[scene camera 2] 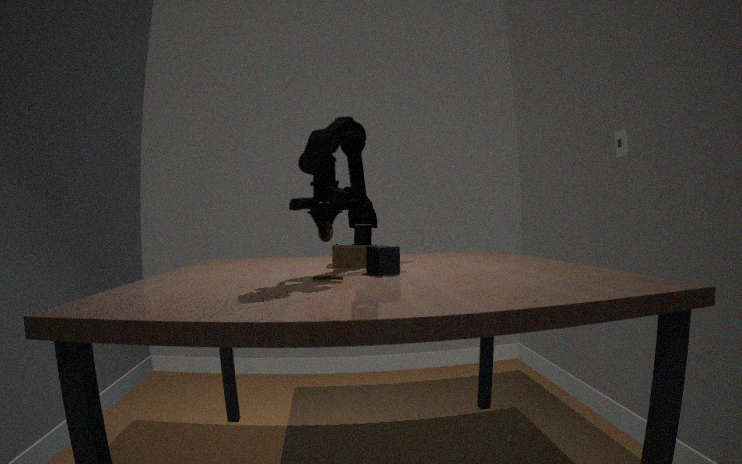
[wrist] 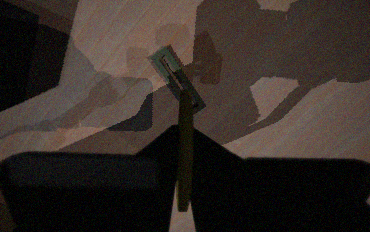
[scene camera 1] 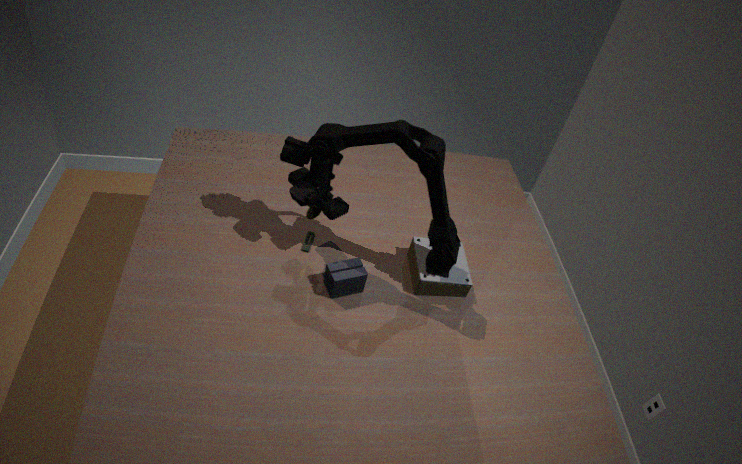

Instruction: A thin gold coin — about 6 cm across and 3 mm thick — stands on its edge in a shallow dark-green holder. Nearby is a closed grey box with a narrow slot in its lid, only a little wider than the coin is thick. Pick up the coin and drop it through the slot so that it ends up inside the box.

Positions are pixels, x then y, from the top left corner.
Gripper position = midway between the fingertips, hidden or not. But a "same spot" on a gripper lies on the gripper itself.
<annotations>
The gripper shows in scene camera 2 (325,238), in the wrist view and in scene camera 1. The same spot on the gripper: (wrist: 47,184) is (scene camera 1: 317,206).
</annotations>
